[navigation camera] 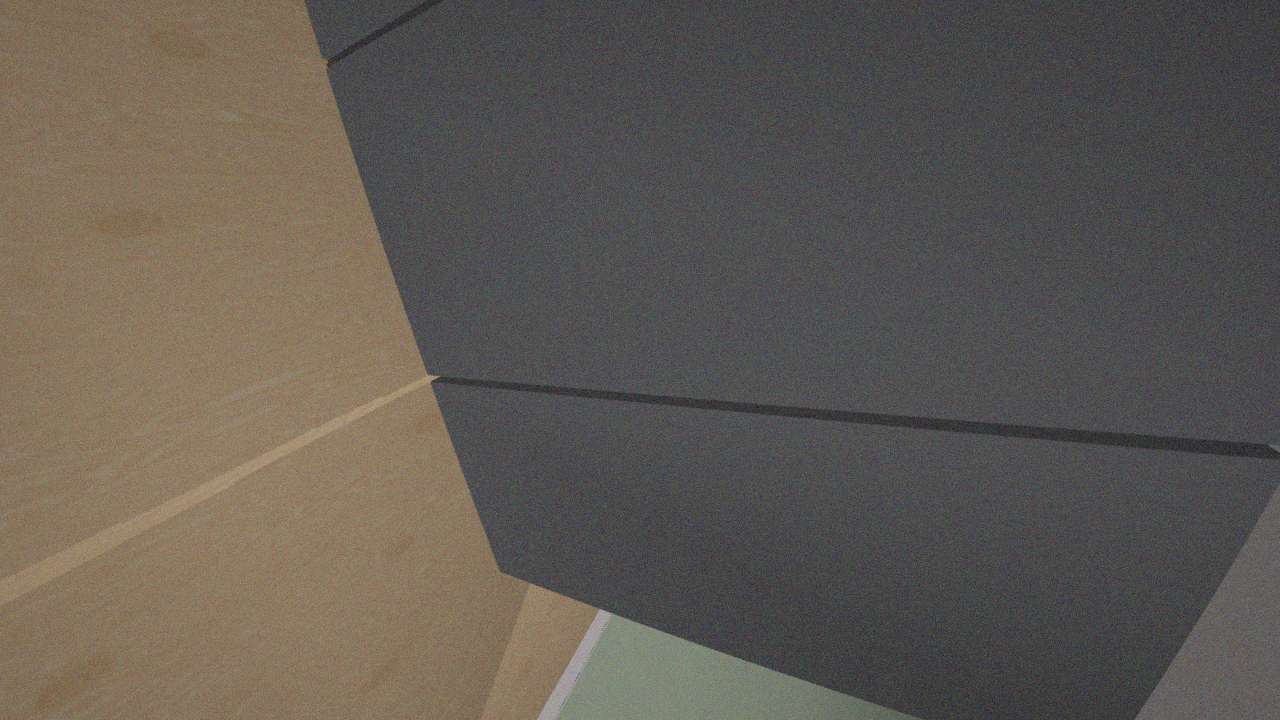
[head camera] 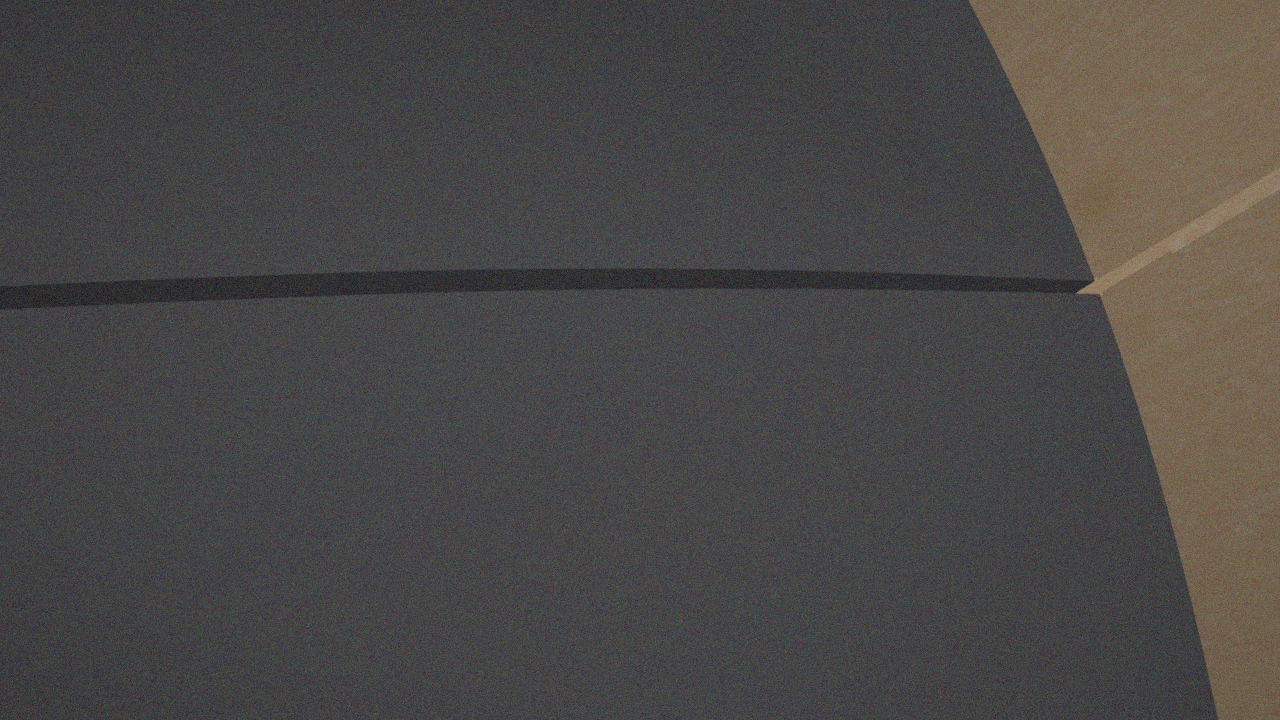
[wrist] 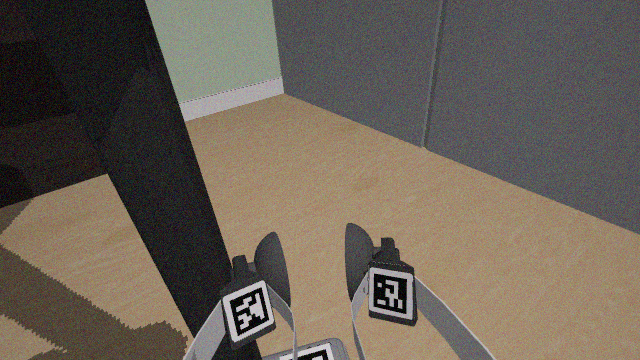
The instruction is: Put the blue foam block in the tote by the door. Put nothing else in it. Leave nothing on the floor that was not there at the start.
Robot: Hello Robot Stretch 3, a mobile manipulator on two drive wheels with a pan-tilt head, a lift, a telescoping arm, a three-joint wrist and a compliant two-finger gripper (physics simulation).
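My gripper is open in the wrist view, low in the middle, its two dark rounded fingertips apart with bare wooden floor showing between them. Nothing is held. The blue foam block does not show in any of the three views. The tote by the door does not show either, nor does the door.
A large dark grey panelled surface stands along the wooden floor. A green wall with white skirting meets it. A black post crosses the wrist view's left side.
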